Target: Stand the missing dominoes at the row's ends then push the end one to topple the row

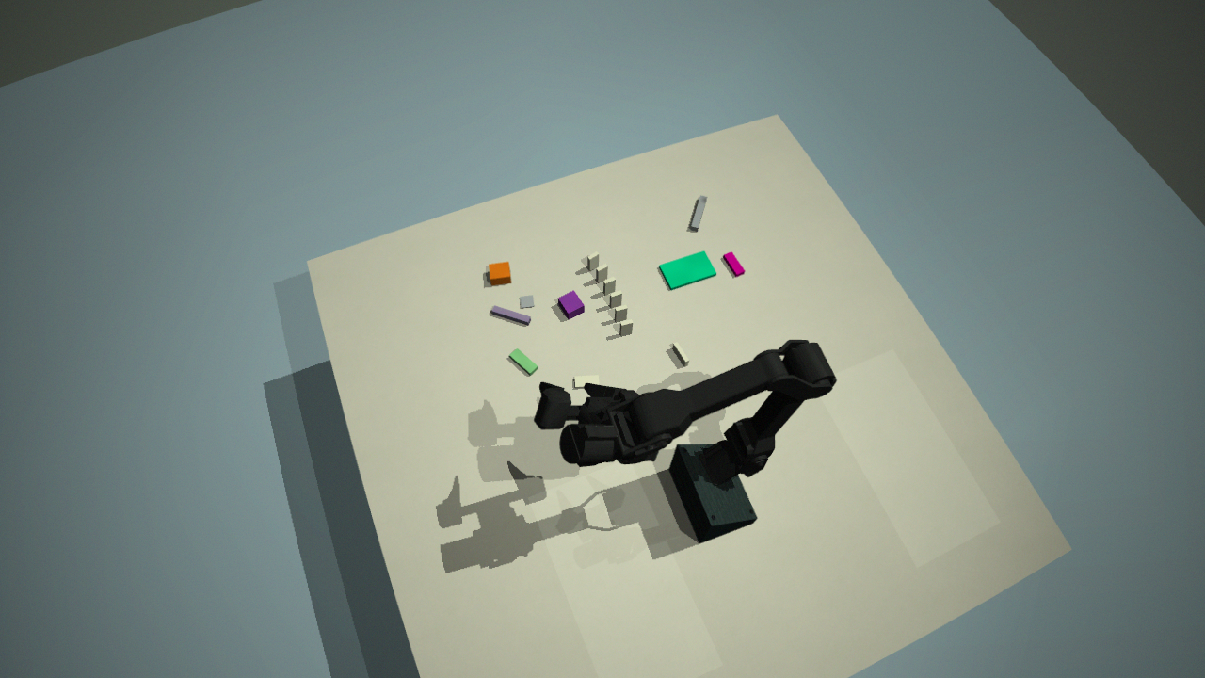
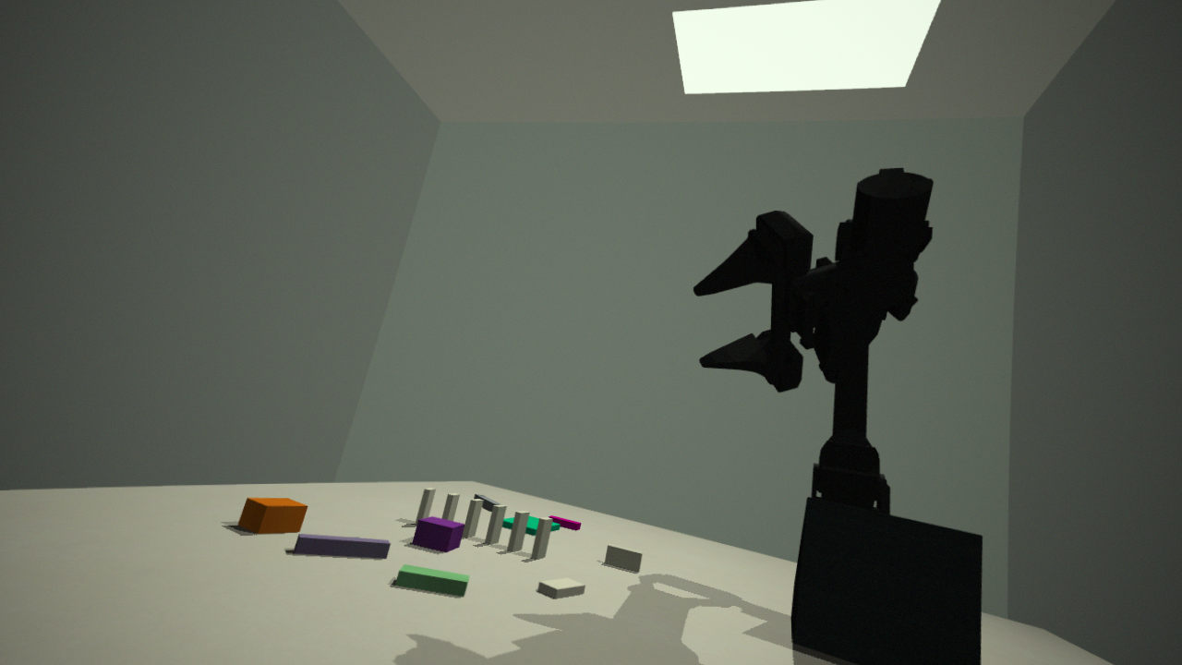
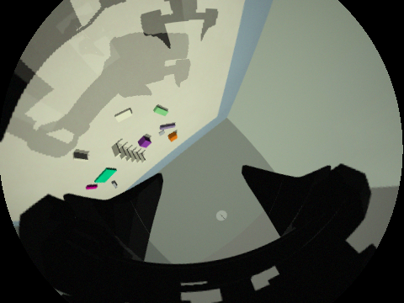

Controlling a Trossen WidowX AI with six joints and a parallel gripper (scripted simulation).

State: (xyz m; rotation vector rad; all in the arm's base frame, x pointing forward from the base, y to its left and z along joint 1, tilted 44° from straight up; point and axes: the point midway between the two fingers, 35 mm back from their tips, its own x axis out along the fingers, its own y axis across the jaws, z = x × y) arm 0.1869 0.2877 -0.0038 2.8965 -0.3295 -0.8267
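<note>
My gripper tip is 280 mm above the light green block, 210 mm short of it and 10 mm to the right of it. The rest, counted from my gripper tip: purple cube 290 mm ahead, 280 mm below, 140 mm to the right; then grey tile 350 mm ahead, 290 mm below, 50 mm to the right; then lavender bar 330 mm ahead, 280 mm below, 10 mm to the right.
</note>
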